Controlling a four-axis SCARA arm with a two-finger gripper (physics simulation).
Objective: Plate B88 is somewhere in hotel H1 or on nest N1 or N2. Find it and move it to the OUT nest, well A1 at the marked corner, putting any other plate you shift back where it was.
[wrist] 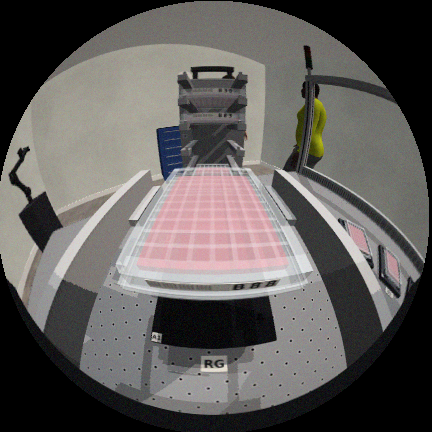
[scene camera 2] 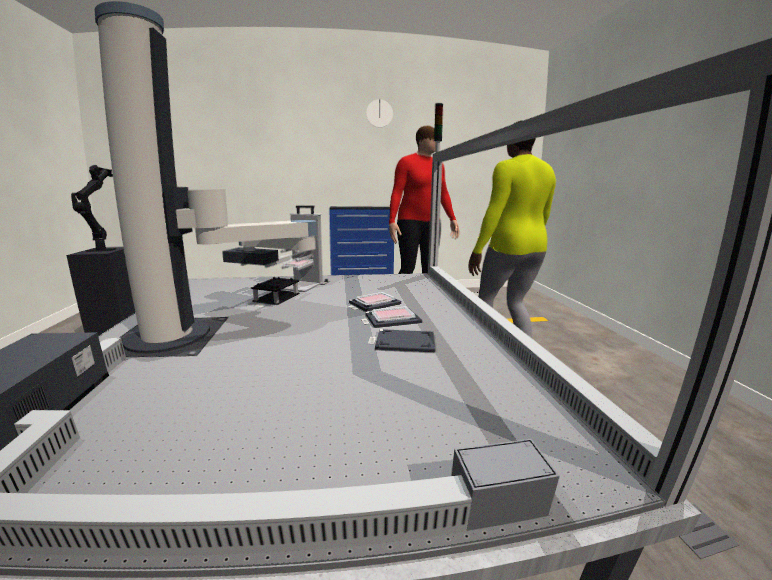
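Note:
My gripper is shut on plate B88, a clear plate with pink wells, its label facing the wrist camera. It is held level, in front of hotel H1 and apart from it. In the wrist view, two other plates sit in the hotel's upper levels, the upper plate and the lower plate; their labels are blurred. Two nests hold pink plates, the far plate and the middle plate. The nearest nest is dark and empty. The nests' labels are unreadable.
A low black stand marked RG is below the gripper. The arm's column stands at the left. A grey box is at the front right. A frame and slotted ducts edge the table. Two people stand beyond it.

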